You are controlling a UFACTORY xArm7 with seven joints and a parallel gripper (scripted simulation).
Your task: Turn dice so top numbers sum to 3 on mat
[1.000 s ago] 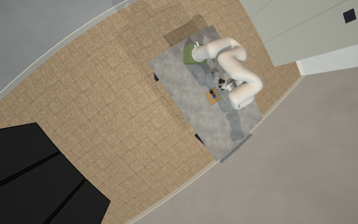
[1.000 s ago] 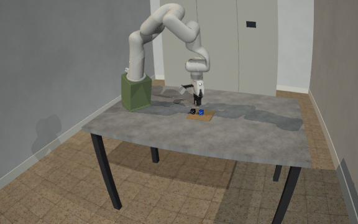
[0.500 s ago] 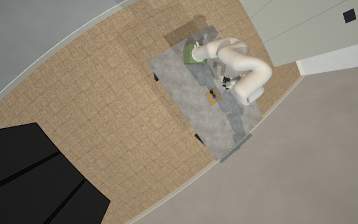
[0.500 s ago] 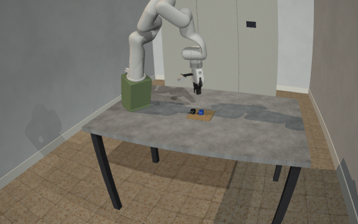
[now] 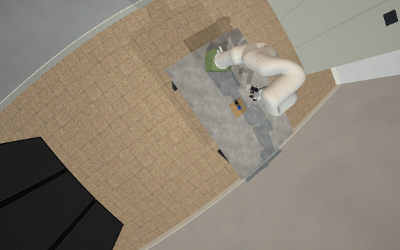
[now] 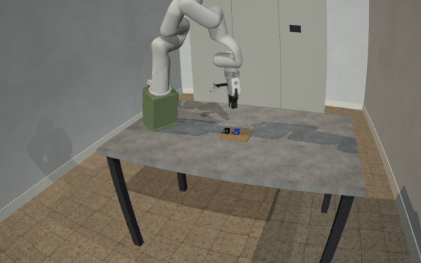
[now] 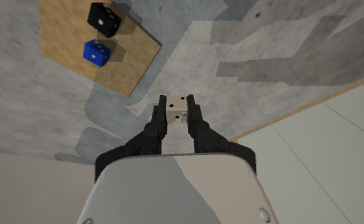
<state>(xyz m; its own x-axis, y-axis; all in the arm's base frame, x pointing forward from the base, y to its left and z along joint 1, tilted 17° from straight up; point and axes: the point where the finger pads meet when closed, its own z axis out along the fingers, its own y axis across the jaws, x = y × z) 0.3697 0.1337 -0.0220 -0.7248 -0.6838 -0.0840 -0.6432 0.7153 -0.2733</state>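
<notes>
My hand is 60 mm short of the blue die, 110 mm to the left of it and 100 mm above it. The rest, counted from my hand: tan mat (60 mm ahead, 110 mm to the right, 120 mm below); white die (10 mm below); black die (10 mm ahead, 120 mm to the right, 100 mm below).
</notes>
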